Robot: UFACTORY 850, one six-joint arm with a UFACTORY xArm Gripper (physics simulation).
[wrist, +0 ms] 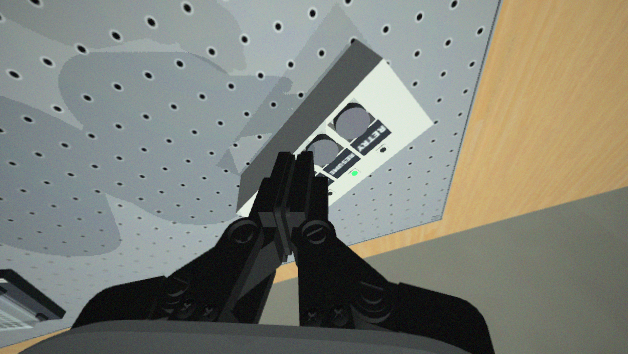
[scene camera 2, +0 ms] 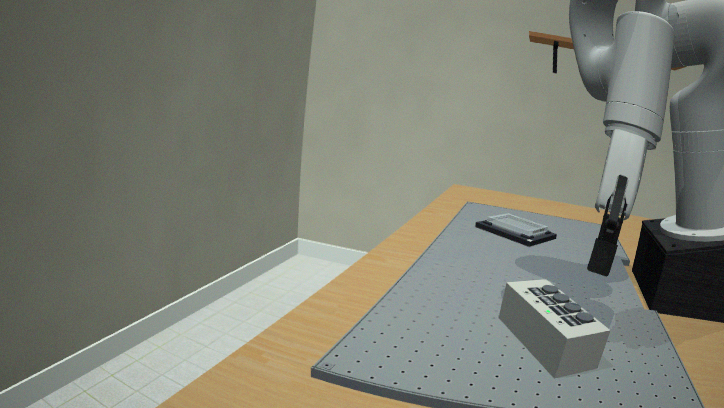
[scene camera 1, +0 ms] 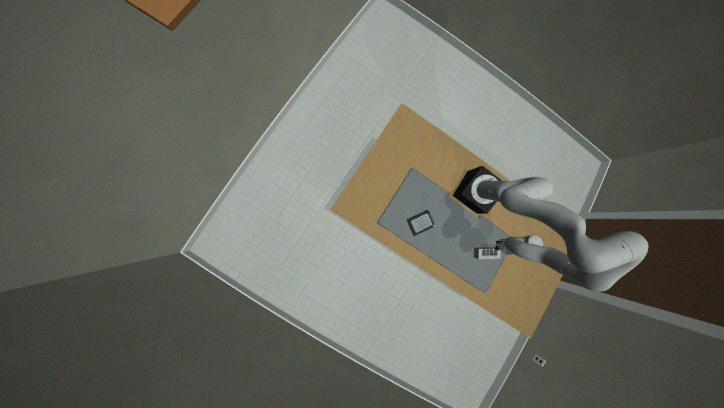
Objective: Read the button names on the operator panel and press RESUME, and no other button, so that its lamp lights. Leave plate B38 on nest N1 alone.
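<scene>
The operator panel [scene camera 1: 487, 255] [scene camera 2: 577, 331] [wrist: 405, 95] is a pale box with a row of dark round buttons. In the wrist view the RETRY button [wrist: 352, 121] and the RESUME button [wrist: 322, 150] show with their labels. The lamp [wrist: 354, 173] [scene camera 2: 548, 311] beside the RESUME label is lit green; the lamp [wrist: 383, 149] at RETRY is dark. The other labels are hidden or too small to read. My gripper [scene camera 2: 598, 274] [wrist: 299, 174] is shut and empty, with its tips above the panel and apart from the buttons. The plate [scene camera 1: 421, 223] [scene camera 2: 517, 224] lies on its dark nest [scene camera 2: 499, 233].
The grey perforated board [scene camera 1: 445, 253] [scene camera 2: 405, 324] carries the panel and nest on the wooden table [scene camera 1: 395, 136] [scene camera 2: 283, 339]. The arm's black base block [scene camera 1: 468, 195] [scene camera 2: 668, 278] stands beside the board. A wooden shelf [scene camera 2: 547, 38] is on the wall.
</scene>
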